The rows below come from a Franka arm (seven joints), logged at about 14 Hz.
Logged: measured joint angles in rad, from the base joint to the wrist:
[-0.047, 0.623, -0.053, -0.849, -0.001, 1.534, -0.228]
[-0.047, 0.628, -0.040, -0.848, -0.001, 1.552, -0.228]
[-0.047, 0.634, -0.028, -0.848, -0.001, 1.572, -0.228]
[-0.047, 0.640, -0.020, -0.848, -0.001, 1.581, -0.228]
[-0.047, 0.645, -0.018, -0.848, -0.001, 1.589, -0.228]
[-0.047, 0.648, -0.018, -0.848, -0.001, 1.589, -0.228]
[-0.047, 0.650, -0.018, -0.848, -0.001, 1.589, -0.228]
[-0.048, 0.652, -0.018, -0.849, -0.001, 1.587, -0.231]
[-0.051, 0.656, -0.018, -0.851, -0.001, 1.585, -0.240]
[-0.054, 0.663, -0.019, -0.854, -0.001, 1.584, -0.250]
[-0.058, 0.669, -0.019, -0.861, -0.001, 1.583, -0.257]
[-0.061, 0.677, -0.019, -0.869, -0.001, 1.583, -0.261]
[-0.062, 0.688, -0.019, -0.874, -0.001, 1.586, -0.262]
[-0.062, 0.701, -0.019, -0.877, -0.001, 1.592, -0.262]
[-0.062, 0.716, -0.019, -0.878, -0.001, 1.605, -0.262]
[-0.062, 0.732, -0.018, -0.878, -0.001, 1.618, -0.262]
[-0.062, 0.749, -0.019, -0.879, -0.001, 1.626, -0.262]
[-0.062, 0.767, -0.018, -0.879, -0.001, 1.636, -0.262]
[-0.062, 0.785, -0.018, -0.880, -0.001, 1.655, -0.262]
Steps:
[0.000, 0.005, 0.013, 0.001, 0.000, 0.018, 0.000]
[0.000, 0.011, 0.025, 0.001, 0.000, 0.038, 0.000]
[0.000, 0.017, 0.033, 0.001, 0.000, 0.047, 0.000]
[0.000, 0.022, 0.035, 0.001, 0.000, 0.055, 0.000]
[0.000, 0.025, 0.035, 0.001, 0.000, 0.055, 0.000]
[0.000, 0.027, 0.035, 0.001, 0.000, 0.055, 0.000]
[-0.001, 0.029, 0.035, 0.000, 0.000, 0.053, -0.003]
[-0.004, 0.033, 0.035, -0.002, 0.000, 0.051, -0.012]
[-0.007, 0.040, 0.034, -0.005, 0.000, 0.050, -0.022]
[-0.011, 0.046, 0.034, -0.012, 0.000, 0.049, -0.029]
[-0.014, 0.054, 0.034, -0.020, 0.000, 0.049, -0.033]
[-0.015, 0.065, 0.034, -0.025, 0.000, 0.052, -0.034]
[-0.015, 0.078, 0.034, -0.028, 0.000, 0.058, -0.034]
[-0.015, 0.093, 0.034, -0.029, 0.000, 0.071, -0.034]
[-0.015, 0.109, 0.035, -0.029, 0.000, 0.084, -0.034]
[-0.015, 0.126, 0.034, -0.030, 0.000, 0.092, -0.034]
[-0.015, 0.144, 0.035, -0.030, 0.000, 0.102, -0.034]
[-0.015, 0.162, 0.035, -0.031, 0.000, 0.121, -0.034]

